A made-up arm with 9 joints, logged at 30 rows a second.
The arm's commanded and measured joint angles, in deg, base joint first. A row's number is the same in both.
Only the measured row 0 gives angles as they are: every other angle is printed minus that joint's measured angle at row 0.
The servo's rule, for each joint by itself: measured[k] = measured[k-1] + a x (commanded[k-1-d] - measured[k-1]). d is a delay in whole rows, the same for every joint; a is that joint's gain. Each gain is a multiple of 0.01, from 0.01 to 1. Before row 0 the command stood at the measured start. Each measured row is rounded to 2 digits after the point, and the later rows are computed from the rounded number. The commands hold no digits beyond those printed.
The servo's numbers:
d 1
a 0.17 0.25 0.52 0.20 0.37 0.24 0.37 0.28 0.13
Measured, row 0: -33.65 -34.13 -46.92 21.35 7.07 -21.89 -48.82 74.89 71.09
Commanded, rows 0 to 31: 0.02 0.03 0.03 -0.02 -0.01 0.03 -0.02 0.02 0.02; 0.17 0.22 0.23 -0.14 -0.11 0.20 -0.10 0.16 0.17; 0.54 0.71 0.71 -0.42 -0.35 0.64 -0.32 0.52 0.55; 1.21 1.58 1.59 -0.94 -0.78 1.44 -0.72 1.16 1.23; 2.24 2.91 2.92 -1.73 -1.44 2.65 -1.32 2.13 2.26; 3.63 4.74 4.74 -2.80 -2.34 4.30 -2.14 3.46 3.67; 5.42 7.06 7.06 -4.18 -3.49 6.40 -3.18 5.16 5.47; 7.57 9.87 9.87 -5.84 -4.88 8.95 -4.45 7.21 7.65; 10.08 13.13 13.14 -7.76 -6.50 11.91 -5.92 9.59 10.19; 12.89 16.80 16.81 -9.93 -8.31 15.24 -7.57 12.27 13.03; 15.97 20.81 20.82 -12.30 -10.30 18.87 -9.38 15.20 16.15; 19.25 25.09 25.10 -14.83 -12.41 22.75 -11.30 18.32 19.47; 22.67 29.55 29.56 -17.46 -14.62 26.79 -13.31 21.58 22.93; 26.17 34.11 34.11 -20.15 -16.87 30.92 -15.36 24.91 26.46; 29.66 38.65 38.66 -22.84 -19.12 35.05 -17.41 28.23 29.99; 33.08 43.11 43.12 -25.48 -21.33 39.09 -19.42 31.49 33.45; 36.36 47.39 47.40 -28.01 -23.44 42.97 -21.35 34.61 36.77; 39.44 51.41 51.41 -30.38 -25.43 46.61 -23.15 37.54 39.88; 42.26 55.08 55.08 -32.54 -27.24 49.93 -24.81 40.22 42.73; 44.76 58.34 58.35 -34.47 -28.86 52.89 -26.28 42.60 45.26; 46.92 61.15 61.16 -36.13 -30.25 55.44 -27.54 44.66 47.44; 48.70 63.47 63.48 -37.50 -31.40 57.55 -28.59 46.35 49.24; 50.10 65.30 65.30 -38.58 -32.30 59.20 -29.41 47.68 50.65; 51.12 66.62 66.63 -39.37 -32.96 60.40 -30.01 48.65 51.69; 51.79 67.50 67.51 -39.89 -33.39 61.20 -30.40 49.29 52.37; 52.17 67.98 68.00 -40.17 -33.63 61.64 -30.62 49.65 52.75; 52.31 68.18 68.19 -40.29 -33.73 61.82 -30.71 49.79 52.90; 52.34 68.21 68.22 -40.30 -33.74 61.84 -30.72 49.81 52.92; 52.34 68.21 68.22 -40.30 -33.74 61.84 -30.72 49.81 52.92; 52.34 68.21 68.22 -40.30 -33.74 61.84 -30.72 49.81 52.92; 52.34 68.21 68.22 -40.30 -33.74 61.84 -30.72 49.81 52.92; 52.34 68.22 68.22 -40.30 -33.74 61.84 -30.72 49.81 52.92
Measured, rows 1 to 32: 0.00 0.00 0.00 0.00 0.00 0.00 0.00 0.00 0.00; 0.00 0.01 0.02 0.00 0.00 0.01 -0.01 0.01 0.00; 0.03 0.06 0.13 -0.03 -0.04 0.06 -0.04 0.05 0.02; 0.12 0.22 0.43 -0.11 -0.15 0.20 -0.14 0.18 0.09; 0.31 0.56 1.03 -0.28 -0.38 0.50 -0.35 0.45 0.24; 0.64 1.15 2.01 -0.57 -0.77 1.02 -0.71 0.92 0.50; 1.15 2.05 3.43 -1.02 -1.35 1.81 -1.24 1.63 0.91; 1.88 3.30 5.32 -1.65 -2.14 2.91 -1.96 2.62 1.50; 2.85 4.94 7.69 -2.49 -3.15 4.36 -2.88 3.91 2.30; 4.08 6.99 10.52 -3.54 -4.39 6.17 -4.00 5.50 3.33; 5.58 9.44 13.79 -4.82 -5.84 8.35 -5.32 7.40 4.59; 7.35 12.28 17.45 -6.32 -7.49 10.87 -6.82 9.58 6.09; 9.37 15.48 21.43 -8.02 -9.31 13.72 -8.48 12.03 7.83; 11.63 19.00 25.66 -9.91 -11.27 16.86 -10.27 14.70 9.79; 14.10 22.78 30.05 -11.96 -13.34 20.23 -12.15 17.56 11.96; 16.75 26.75 34.53 -14.14 -15.48 23.79 -14.10 20.55 14.30; 19.53 30.84 39.00 -16.41 -17.64 27.46 -16.07 23.61 16.79; 22.39 34.98 43.37 -18.73 -19.79 31.18 -18.02 26.69 19.39; 25.29 39.09 47.55 -21.06 -21.88 34.88 -19.92 29.73 22.05; 28.17 43.09 51.47 -23.36 -23.86 38.49 -21.73 32.67 24.74; 30.99 46.90 55.05 -25.58 -25.71 41.95 -23.41 35.45 27.41; 33.70 50.46 58.23 -27.69 -27.39 45.19 -24.94 38.03 30.01; 36.25 53.71 60.96 -29.65 -28.87 48.16 -26.29 40.36 32.51; 38.60 56.61 63.22 -31.44 -30.14 50.81 -27.44 42.41 34.87; 40.73 59.11 64.99 -33.03 -31.18 53.11 -28.39 44.16 37.06; 42.61 61.21 66.30 -34.40 -32.00 55.05 -29.13 45.60 39.05; 44.24 62.90 67.18 -35.55 -32.60 56.63 -29.68 46.73 40.83; 45.61 64.22 67.71 -36.50 -33.02 57.88 -30.06 47.59 42.40; 46.75 65.22 67.98 -37.26 -33.29 58.83 -30.30 48.21 43.77; 47.70 65.97 68.10 -37.87 -33.46 59.55 -30.46 48.66 44.96; 48.49 66.53 68.16 -38.36 -33.56 60.10 -30.56 48.98 45.99; 49.14 66.95 68.19 -38.75 -33.63 60.52 -30.62 49.21 46.89
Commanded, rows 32 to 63: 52.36 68.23 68.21 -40.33 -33.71 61.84 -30.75 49.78 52.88; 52.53 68.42 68.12 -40.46 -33.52 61.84 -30.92 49.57 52.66; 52.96 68.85 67.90 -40.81 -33.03 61.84 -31.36 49.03 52.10; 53.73 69.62 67.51 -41.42 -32.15 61.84 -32.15 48.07 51.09; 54.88 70.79 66.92 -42.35 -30.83 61.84 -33.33 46.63 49.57; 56.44 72.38 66.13 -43.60 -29.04 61.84 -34.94 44.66 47.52; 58.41 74.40 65.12 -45.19 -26.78 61.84 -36.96 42.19 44.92; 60.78 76.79 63.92 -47.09 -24.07 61.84 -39.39 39.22 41.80; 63.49 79.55 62.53 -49.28 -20.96 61.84 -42.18 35.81 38.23; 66.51 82.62 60.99 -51.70 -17.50 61.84 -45.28 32.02 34.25; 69.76 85.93 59.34 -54.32 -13.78 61.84 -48.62 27.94 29.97; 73.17 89.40 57.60 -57.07 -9.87 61.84 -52.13 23.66 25.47; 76.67 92.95 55.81 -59.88 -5.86 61.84 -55.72 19.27 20.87; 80.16 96.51 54.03 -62.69 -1.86 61.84 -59.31 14.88 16.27; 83.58 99.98 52.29 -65.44 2.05 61.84 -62.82 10.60 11.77; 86.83 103.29 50.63 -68.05 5.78 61.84 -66.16 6.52 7.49; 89.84 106.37 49.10 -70.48 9.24 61.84 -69.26 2.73 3.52; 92.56 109.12 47.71 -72.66 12.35 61.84 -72.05 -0.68 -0.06; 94.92 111.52 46.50 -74.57 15.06 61.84 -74.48 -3.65 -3.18; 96.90 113.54 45.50 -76.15 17.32 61.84 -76.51 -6.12 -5.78; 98.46 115.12 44.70 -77.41 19.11 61.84 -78.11 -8.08 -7.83; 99.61 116.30 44.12 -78.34 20.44 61.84 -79.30 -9.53 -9.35; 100.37 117.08 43.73 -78.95 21.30 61.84 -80.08 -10.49 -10.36; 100.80 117.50 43.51 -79.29 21.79 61.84 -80.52 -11.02 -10.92; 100.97 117.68 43.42 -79.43 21.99 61.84 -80.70 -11.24 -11.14; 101.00 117.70 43.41 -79.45 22.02 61.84 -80.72 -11.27 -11.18; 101.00 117.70 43.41 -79.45 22.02 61.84 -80.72 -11.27 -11.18; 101.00 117.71 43.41 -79.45 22.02 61.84 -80.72 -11.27 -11.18; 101.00 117.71 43.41 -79.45 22.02 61.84 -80.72 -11.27 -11.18; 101.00 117.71 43.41 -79.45 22.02 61.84 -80.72 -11.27 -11.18; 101.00 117.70 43.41 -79.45 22.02 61.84 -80.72 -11.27 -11.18; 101.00 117.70 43.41 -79.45 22.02 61.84 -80.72 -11.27 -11.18
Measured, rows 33 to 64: 49.68 67.27 68.21 -39.06 -33.67 60.84 -30.66 49.38 47.67; 50.14 67.51 68.21 -39.31 -33.68 61.08 -30.69 49.49 48.35; 50.55 67.74 68.16 -39.54 -33.62 61.26 -30.78 49.51 48.91; 50.96 68.02 68.02 -39.79 -33.40 61.40 -30.99 49.38 49.32; 51.43 68.42 67.75 -40.12 -32.94 61.51 -31.42 49.01 49.55; 52.02 69.01 67.32 -40.57 -32.16 61.59 -32.13 48.34 49.55; 52.77 69.85 66.70 -41.18 -31.01 61.65 -33.17 47.31 49.29; 53.73 70.99 65.88 -41.98 -29.44 61.70 -34.57 45.88 48.72; 54.93 72.44 64.86 -43.00 -27.45 61.73 -36.35 44.02 47.82; 56.39 74.22 63.65 -44.26 -25.05 61.76 -38.51 41.72 46.57; 58.11 76.32 62.27 -45.75 -22.26 61.78 -41.01 39.00 44.97; 60.09 78.72 60.75 -47.46 -19.12 61.79 -43.83 35.90 43.02; 62.31 81.39 59.11 -49.38 -15.70 61.80 -46.90 32.47 40.74; 64.75 84.28 57.39 -51.48 -12.06 61.81 -50.16 28.77 38.16; 67.37 87.34 55.64 -53.72 -8.29 61.82 -53.55 24.88 35.31; 70.13 90.50 53.90 -56.06 -4.46 61.82 -56.98 20.88 32.25; 72.97 93.70 52.20 -58.46 -0.67 61.82 -60.38 16.86 29.03; 75.84 96.87 50.59 -60.86 3.00 61.82 -63.67 12.90 25.71; 78.68 99.93 49.09 -63.22 6.46 61.82 -66.77 9.10 22.36; 81.44 102.83 47.74 -65.49 9.64 61.82 -69.62 5.53 19.04; 84.07 105.51 46.58 -67.62 12.48 61.82 -72.17 2.27 15.81; 86.52 107.91 45.60 -69.58 14.93 61.82 -74.37 -0.63 12.74; 88.75 110.01 44.83 -71.33 16.97 61.82 -76.19 -3.12 9.87; 90.73 111.78 44.26 -72.85 18.57 61.82 -77.63 -5.18 7.24; 92.44 113.21 43.87 -74.14 19.76 61.82 -78.70 -6.82 4.88; 93.89 114.33 43.64 -75.20 20.59 61.82 -79.44 -8.06 2.80; 95.10 115.17 43.52 -76.05 21.12 61.82 -79.91 -8.96 0.98; 96.10 115.80 43.46 -76.73 21.45 61.82 -80.21 -9.61 -0.60; 96.93 116.28 43.43 -77.27 21.66 61.82 -80.40 -10.07 -1.98; 97.62 116.64 43.42 -77.71 21.79 61.82 -80.52 -10.41 -3.18; 98.19 116.91 43.41 -78.06 21.88 61.82 -80.59 -10.65 -4.22; 98.67 117.11 43.41 -78.34 21.93 61.82 -80.64 -10.82 -5.12
